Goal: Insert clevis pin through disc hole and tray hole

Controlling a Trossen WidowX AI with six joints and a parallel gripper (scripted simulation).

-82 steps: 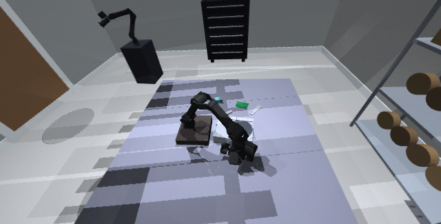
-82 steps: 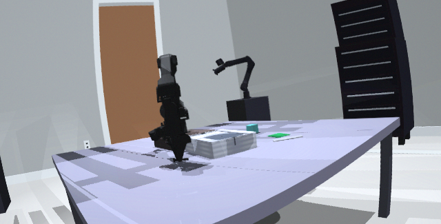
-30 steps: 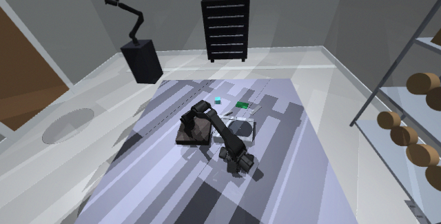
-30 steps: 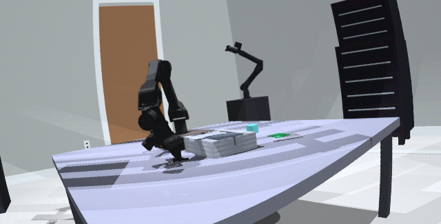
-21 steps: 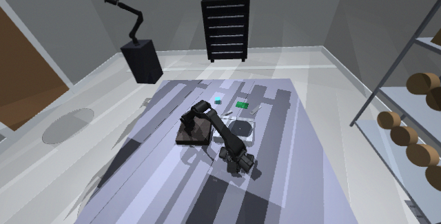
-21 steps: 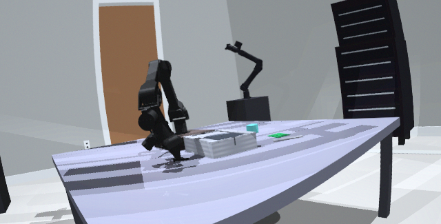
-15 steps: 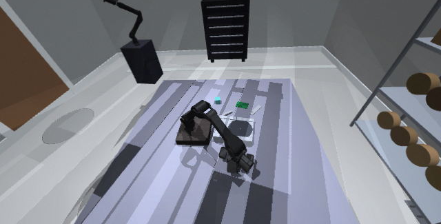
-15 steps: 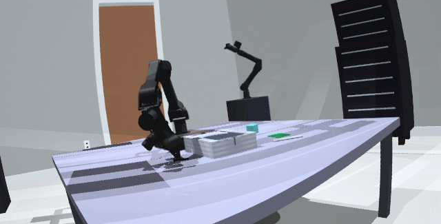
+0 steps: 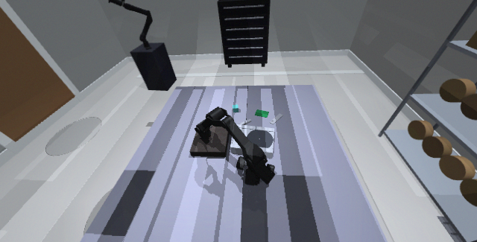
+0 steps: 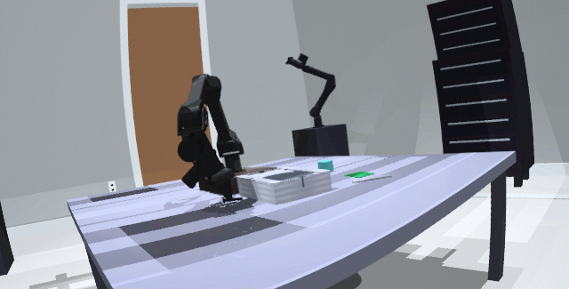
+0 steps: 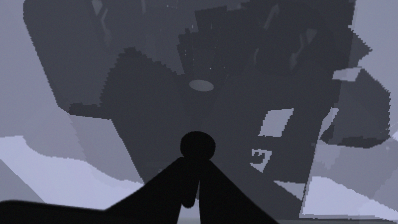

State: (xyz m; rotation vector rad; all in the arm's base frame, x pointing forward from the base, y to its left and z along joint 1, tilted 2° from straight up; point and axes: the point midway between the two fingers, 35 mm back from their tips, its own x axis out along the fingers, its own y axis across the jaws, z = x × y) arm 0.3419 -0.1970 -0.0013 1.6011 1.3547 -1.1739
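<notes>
Now: gripper tip 190 mm to the right of the disc and 30 mm below it. Also, from my gripper tip: pale flat bar 110 mm ahead, 430 mm to the left, 20 mm below; steel tray 40 mm behind, 190 mm to the left, 20 mm above; clevis pin 10 mm to the left.
</notes>
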